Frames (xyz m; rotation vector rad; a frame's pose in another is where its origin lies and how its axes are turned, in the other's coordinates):
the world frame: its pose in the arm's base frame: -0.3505 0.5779 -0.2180 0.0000 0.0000 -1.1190
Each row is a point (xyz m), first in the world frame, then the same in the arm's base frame.
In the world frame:
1: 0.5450 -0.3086 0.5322
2: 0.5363 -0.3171 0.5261
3: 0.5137 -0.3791 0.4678
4: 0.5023 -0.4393 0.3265
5: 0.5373 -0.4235 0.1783
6: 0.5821 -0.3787 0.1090
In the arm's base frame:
1: -0.3902 -0.0471 0.3142
2: -0.4016 -0.0430 0.3081
3: -0.4673 -0.0498 0.2498
4: -0.5264 -0.0658 0.1085
5: -0.4969 -0.0904 -0.0397
6: -0.4371 -0.1111 -0.1090

